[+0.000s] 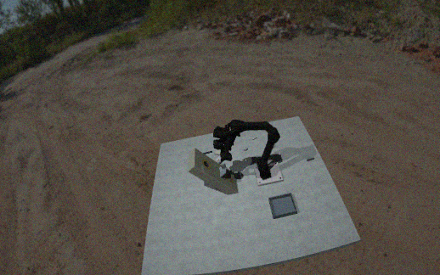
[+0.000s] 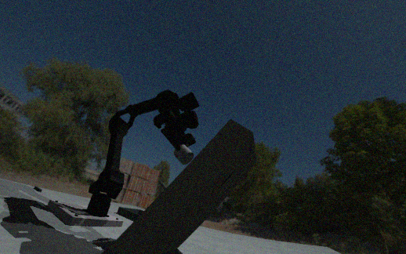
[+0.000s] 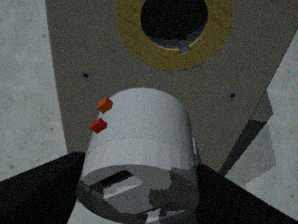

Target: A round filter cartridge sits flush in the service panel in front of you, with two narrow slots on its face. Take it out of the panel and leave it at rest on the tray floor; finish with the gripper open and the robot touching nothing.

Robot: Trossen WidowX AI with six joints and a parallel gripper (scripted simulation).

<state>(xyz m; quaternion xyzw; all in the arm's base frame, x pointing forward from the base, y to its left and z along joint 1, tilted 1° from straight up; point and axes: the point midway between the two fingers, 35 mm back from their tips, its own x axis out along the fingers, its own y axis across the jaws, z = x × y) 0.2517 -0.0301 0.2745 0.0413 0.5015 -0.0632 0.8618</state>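
My gripper tip is 32 cm to the right of the grey tray, 28 cm past it and 26 cm above it. From my gripper tip the other things lie so: small pale block (39 cm to the right, 26 cm below, 3 cm behind); then service panel (12 cm below, 7 cm ahead, 2 cm to the right); then round grey filter cartridge (right at my gripper tip).
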